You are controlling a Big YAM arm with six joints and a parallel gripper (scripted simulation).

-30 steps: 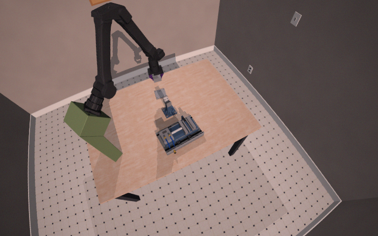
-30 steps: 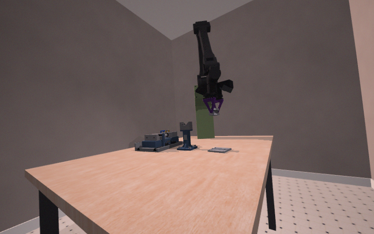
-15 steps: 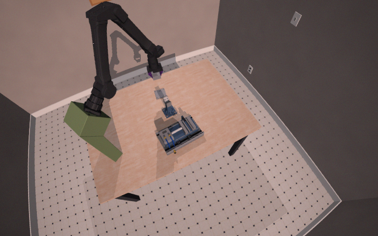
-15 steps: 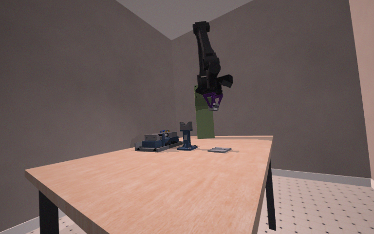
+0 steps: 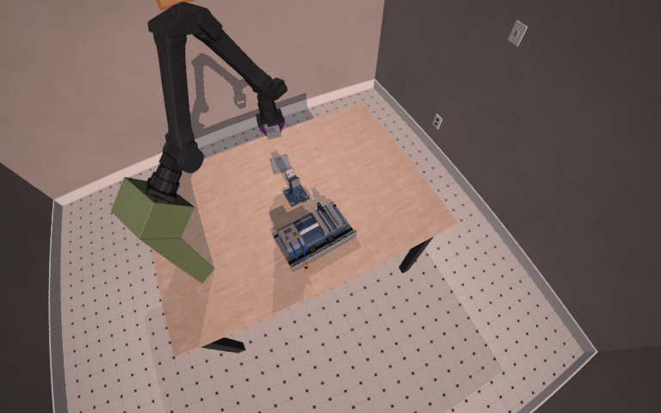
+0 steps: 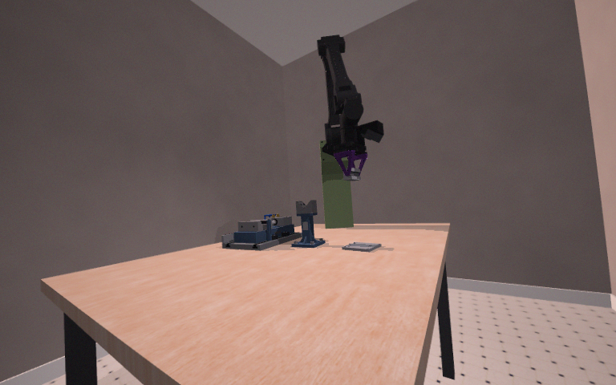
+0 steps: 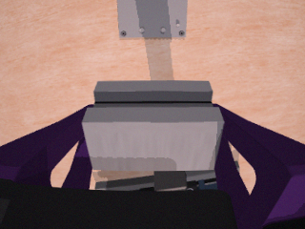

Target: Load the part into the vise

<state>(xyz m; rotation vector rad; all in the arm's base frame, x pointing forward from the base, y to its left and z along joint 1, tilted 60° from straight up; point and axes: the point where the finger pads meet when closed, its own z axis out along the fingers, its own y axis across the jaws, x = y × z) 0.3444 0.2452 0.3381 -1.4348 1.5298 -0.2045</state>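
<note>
My hand is right at the part. From my hand the other things lie so: infeed plate 230 mm below, 10 mm to the left; then work stop rod 300 mm to the right, 190 mm ahead, 150 mm below; then moving jaw 360 mm to the right, 180 mm ahead, 160 mm below.
</note>
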